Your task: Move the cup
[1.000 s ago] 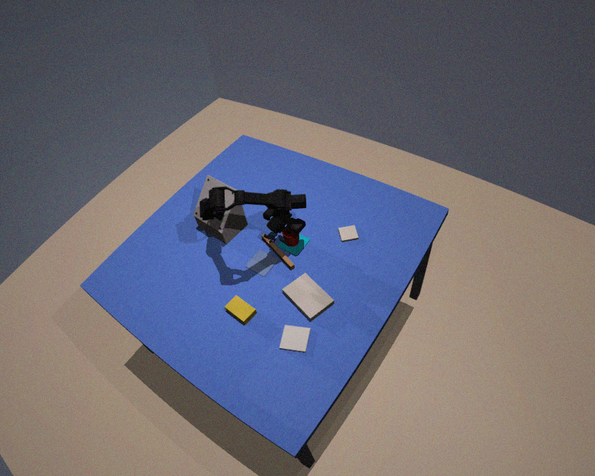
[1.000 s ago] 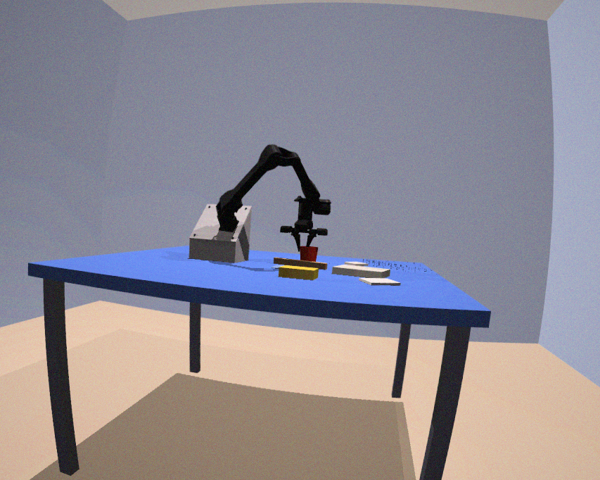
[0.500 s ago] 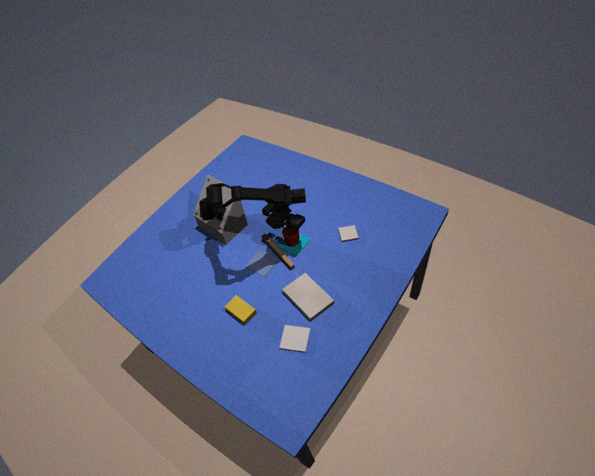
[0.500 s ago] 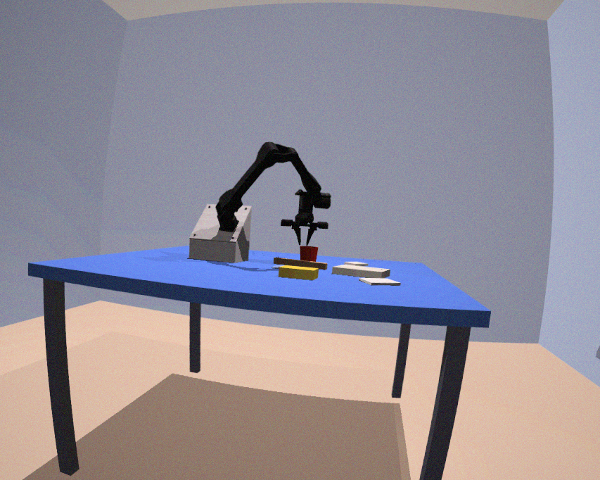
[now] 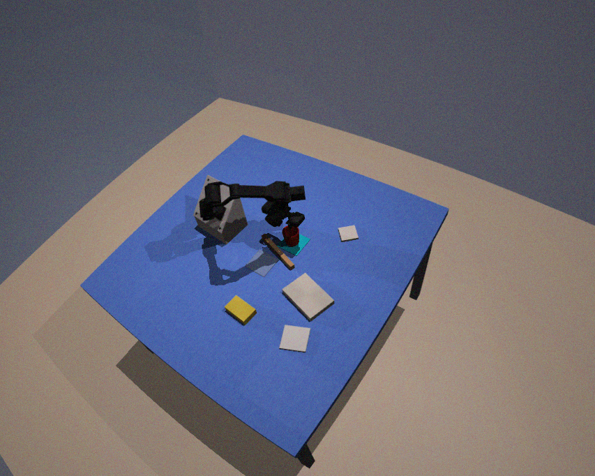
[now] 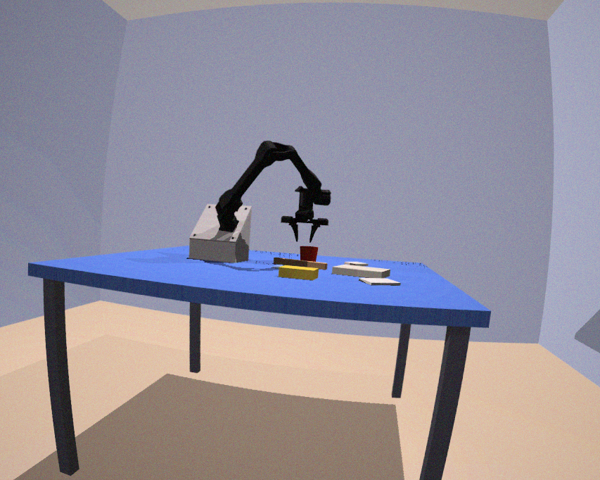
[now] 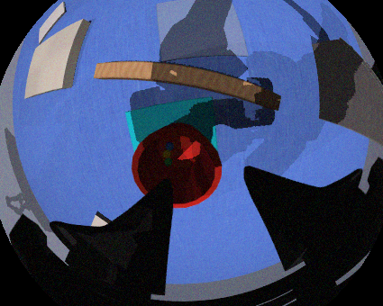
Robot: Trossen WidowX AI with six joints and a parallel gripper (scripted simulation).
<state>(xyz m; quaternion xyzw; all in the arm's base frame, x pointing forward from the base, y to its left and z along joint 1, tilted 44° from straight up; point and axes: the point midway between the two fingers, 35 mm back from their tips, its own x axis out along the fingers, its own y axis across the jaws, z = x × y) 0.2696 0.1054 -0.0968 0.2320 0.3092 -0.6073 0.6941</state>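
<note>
Now: the red cup 20 mm ahead of my gripper tip and 50 mm below it. The rest, counted from my gripper tip: thin wooden bar: 10 mm ahead, 80 mm to the right, 90 mm below; blue-grey pad: 160 mm to the right, 100 mm below; teal pad: 30 mm ahead, 10 mm to the left, 100 mm below.
</note>
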